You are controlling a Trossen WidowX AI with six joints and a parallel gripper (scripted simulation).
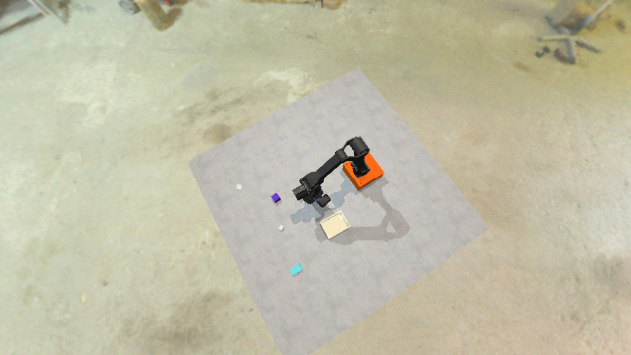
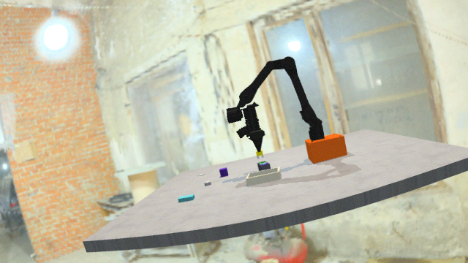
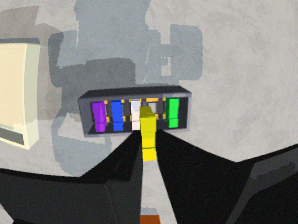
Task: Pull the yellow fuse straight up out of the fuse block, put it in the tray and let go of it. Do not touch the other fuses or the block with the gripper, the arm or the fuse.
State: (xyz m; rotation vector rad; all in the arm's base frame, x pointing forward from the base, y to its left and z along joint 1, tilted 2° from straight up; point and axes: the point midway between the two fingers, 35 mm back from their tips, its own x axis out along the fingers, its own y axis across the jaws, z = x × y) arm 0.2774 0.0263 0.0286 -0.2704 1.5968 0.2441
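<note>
My gripper tip is now 3 cm past the cream tray, 18 cm to the right of it and 9 cm above it. Round my gripper tip: blue fuse (1 cm behind, 2 cm to the left, 7 cm below); white fuse (1 cm behind, 7 cm below); yellow fuse (1 cm below).
</note>
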